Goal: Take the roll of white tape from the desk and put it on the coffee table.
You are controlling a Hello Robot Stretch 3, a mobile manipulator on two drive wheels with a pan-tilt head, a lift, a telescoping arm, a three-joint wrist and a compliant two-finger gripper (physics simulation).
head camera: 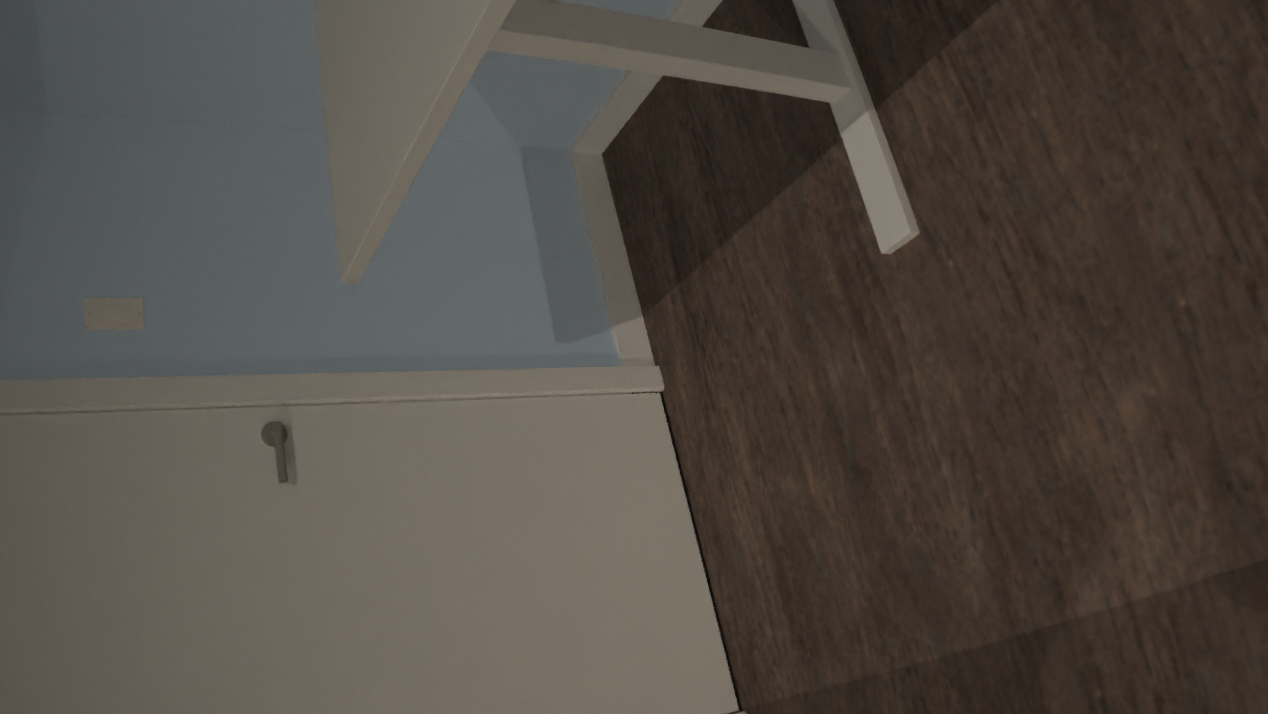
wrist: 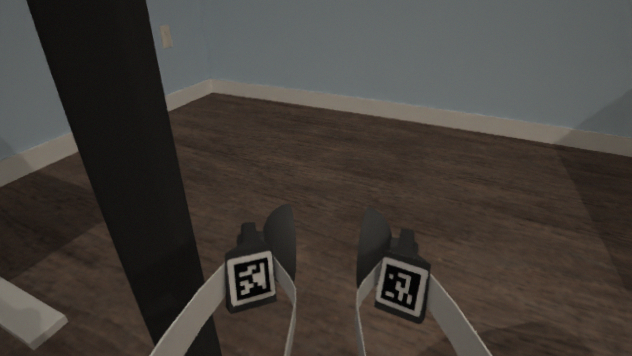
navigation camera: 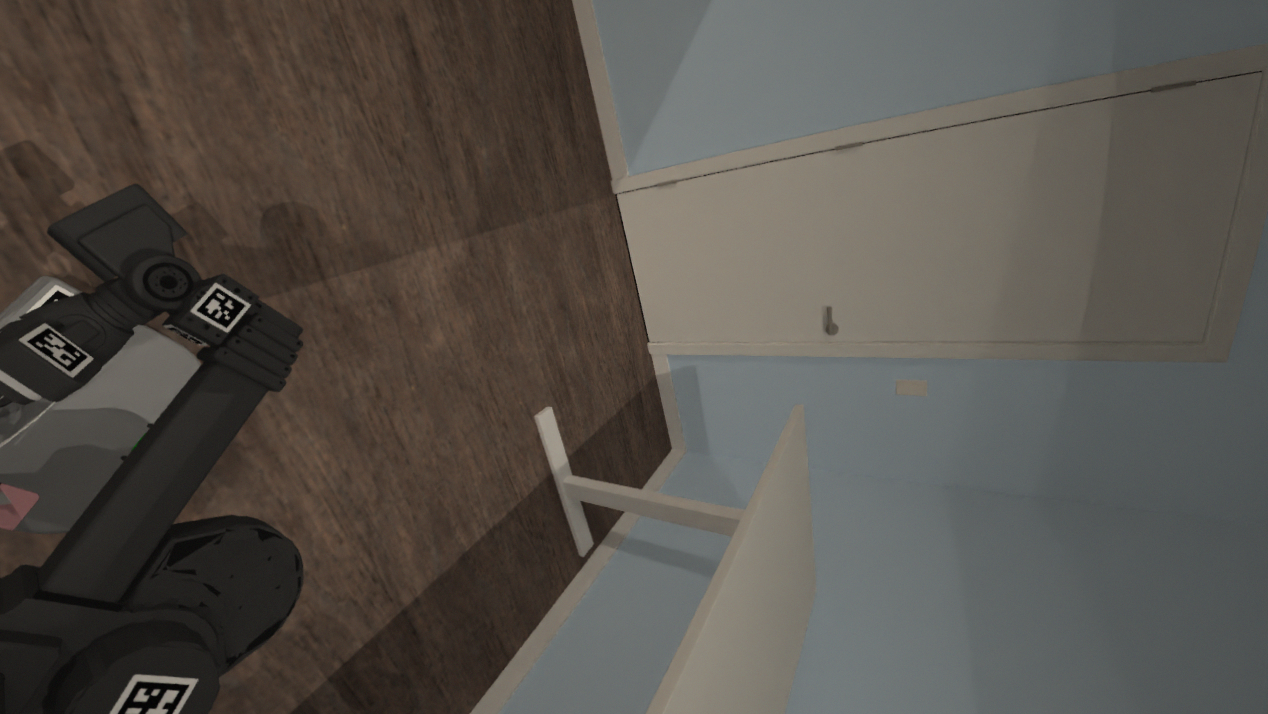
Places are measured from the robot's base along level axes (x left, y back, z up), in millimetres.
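Pixels of known places: gripper, fingertip midpoint: (wrist: 326, 233).
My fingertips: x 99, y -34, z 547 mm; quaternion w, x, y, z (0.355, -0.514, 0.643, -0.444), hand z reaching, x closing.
Behind a point stands the place of what it marks.
The white desk (head camera: 399, 115) {y 1095, x -400, z 950 mm} (navigation camera: 754, 612) {y 1084, x -105, z 951 mm} stands by the blue wall. Part of its top and one leg with a long foot show in the head and navigation views. The roll of white tape and the coffee table do not show in any current view. My gripper (wrist: 326, 233) {y -34, x 99, z 547 mm} is open in the wrist view, with a gap between its two fingertips and floor visible through it. The gripper is away from the desk top, over the floor.
A white door (head camera: 443, 549) {y 1402, x -1407, z 613 mm} (navigation camera: 887, 239) {y 1325, x -1456, z 1140 mm} with a lever handle stands beside the desk's end. In the wrist view, a dark upright post (wrist: 125, 150) stands at the left, a pale flat bar end (wrist: 35, 317) {y 524, x 516, z 25 mm} lies at lower left, and blue walls meet in a corner behind.
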